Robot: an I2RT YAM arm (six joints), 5 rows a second.
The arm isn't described. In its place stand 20 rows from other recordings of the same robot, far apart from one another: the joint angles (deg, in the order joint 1, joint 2, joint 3, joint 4, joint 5, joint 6), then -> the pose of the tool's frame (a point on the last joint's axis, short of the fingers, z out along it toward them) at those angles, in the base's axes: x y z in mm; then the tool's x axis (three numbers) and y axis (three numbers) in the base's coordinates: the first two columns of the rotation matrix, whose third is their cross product.
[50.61, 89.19, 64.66, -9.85, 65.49, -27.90] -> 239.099 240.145 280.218 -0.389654 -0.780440 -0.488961 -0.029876 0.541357 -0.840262
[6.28, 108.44, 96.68, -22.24, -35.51, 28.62] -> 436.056 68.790 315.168 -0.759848 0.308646 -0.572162 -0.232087 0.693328 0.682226
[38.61, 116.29, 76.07, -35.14, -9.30, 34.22] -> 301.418 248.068 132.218 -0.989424 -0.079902 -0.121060 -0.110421 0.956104 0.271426
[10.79, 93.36, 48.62, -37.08, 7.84, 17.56] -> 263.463 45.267 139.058 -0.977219 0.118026 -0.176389 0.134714 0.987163 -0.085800
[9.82, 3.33, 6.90, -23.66, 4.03, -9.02] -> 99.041 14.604 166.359 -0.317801 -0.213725 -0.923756 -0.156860 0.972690 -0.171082
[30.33, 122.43, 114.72, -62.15, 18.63, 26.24] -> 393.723 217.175 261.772 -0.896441 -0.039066 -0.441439 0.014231 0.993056 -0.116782
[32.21, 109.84, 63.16, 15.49, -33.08, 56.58] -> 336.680 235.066 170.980 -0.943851 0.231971 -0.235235 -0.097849 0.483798 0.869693
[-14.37, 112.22, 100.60, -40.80, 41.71, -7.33] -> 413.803 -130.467 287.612 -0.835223 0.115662 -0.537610 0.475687 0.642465 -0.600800
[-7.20, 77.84, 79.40, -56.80, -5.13, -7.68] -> 268.341 -30.691 348.301 -0.817681 -0.030866 -0.574843 -0.035338 0.999370 -0.003393
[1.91, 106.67, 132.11, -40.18, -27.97, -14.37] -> 392.396 29.792 499.003 -0.126523 -0.223534 -0.966449 -0.530766 0.838337 -0.124417
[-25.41, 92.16, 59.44, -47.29, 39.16, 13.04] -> 248.805 -143.083 195.300 -0.769229 0.559110 -0.309326 0.621245 0.541171 -0.566734
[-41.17, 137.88, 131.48, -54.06, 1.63, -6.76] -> 390.776 -343.082 227.538 -0.729056 0.481258 -0.486690 0.586848 0.805472 -0.082611
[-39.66, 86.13, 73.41, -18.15, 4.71, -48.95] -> 266.309 -224.577 325.308 -0.780010 -0.329629 -0.531910 0.155469 0.721281 -0.674969
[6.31, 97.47, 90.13, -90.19, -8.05, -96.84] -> 288.354 36.902 295.162 0.207295 -0.966169 -0.153449 -0.967569 -0.225634 0.113578
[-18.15, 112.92, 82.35, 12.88, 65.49, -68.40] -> 416.423 -170.598 256.741 -0.992336 -0.080612 -0.093648 0.082338 0.133722 -0.987592
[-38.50, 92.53, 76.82, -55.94, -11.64, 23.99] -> 253.357 -192.351 265.333 -0.450962 0.867543 -0.209765 0.813638 0.496195 0.302959
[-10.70, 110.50, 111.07, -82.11, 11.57, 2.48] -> 365.055 -76.244 315.525 -0.961885 0.224892 -0.155565 0.252746 0.948325 -0.191831
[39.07, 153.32, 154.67, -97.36, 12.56, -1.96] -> 383.769 301.576 189.644 -0.750012 -0.651866 0.112037 -0.658901 0.721574 -0.212559
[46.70, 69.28, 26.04, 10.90, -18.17, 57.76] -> 154.651 180.299 178.618 -0.933418 0.181285 -0.309624 -0.154967 0.574620 0.803615
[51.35, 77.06, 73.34, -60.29, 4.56, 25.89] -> 162.871 199.129 316.360 -0.835483 -0.347811 -0.425436 -0.435661 0.891099 0.127053
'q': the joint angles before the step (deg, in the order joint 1, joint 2, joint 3, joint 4, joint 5, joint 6). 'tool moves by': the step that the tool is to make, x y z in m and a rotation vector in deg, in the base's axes. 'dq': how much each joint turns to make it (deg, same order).
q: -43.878 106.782 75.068 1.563 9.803 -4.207
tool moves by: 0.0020 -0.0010 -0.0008 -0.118 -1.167 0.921
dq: -0.006 0.396 -0.009 1.300 -1.164 0.171
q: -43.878 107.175 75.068 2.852 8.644 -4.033
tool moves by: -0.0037 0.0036 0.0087 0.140 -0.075 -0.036
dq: 0.001 -1.633 -0.039 -1.660 -0.043 0.153
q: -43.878 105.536 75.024 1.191 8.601 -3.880
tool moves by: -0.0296 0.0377 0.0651 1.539 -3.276 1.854
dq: 0.764 -12.908 -0.375 -11.528 -2.580 2.448
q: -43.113 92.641 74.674 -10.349 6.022 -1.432
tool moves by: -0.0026 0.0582 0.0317 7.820 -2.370 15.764
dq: 5.551 -7.926 0.693 -11.875 -12.591 1.377
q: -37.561 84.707 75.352 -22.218 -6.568 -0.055
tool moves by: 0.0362 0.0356 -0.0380 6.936 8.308 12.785
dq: 7.760 5.109 -0.027 -5.945 -4.721 -2.142
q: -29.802 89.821 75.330 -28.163 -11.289 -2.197
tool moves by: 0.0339 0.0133 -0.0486 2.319 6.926 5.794
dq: 4.318 8.257 0.027 0.644 -0.182 -1.909
